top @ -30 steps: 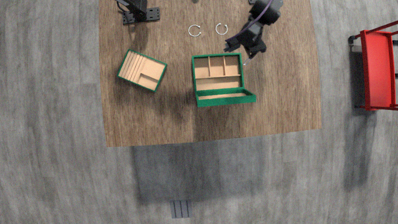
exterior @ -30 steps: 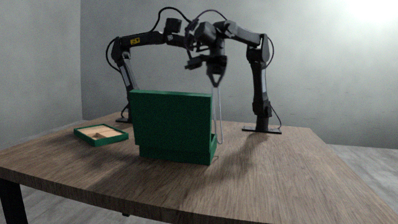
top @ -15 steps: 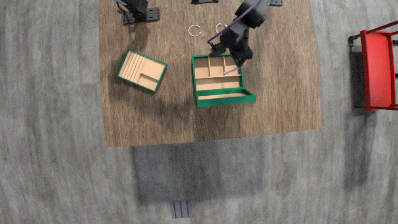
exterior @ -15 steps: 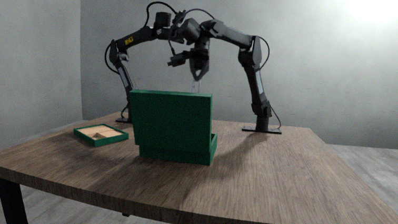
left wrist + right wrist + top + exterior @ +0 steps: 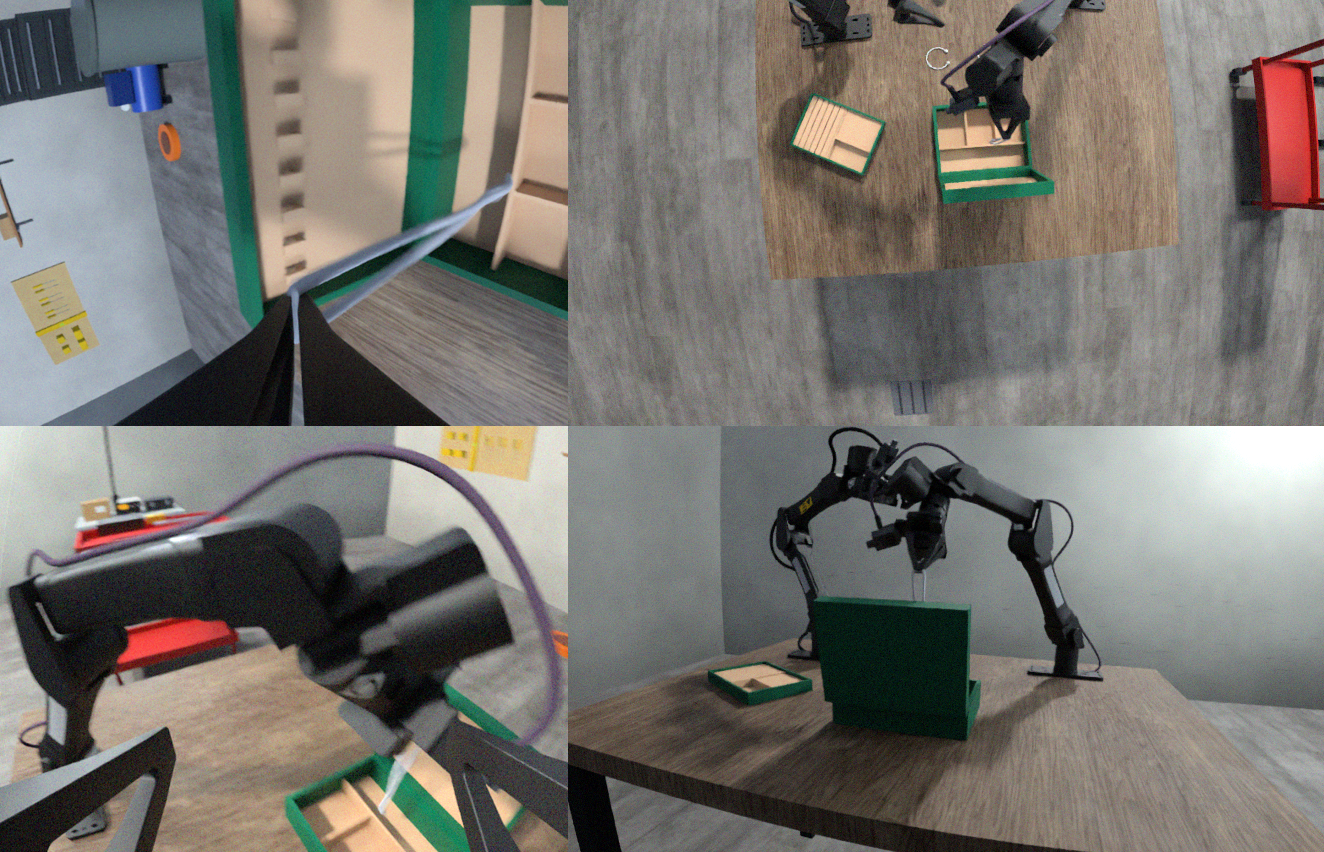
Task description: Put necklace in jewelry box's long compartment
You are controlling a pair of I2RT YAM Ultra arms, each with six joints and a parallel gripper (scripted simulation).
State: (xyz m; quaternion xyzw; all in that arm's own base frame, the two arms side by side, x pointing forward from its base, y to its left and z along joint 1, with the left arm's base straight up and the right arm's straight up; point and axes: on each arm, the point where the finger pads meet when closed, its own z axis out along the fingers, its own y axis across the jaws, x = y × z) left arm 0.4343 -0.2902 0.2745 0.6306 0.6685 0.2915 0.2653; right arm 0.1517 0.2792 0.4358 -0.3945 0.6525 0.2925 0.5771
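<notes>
The green jewelry box lies 1 cm to the right of my left hand and 16 cm below it. Round my left hand: green tray (11 cm behind, 38 cm to the right, 27 cm below).
</notes>
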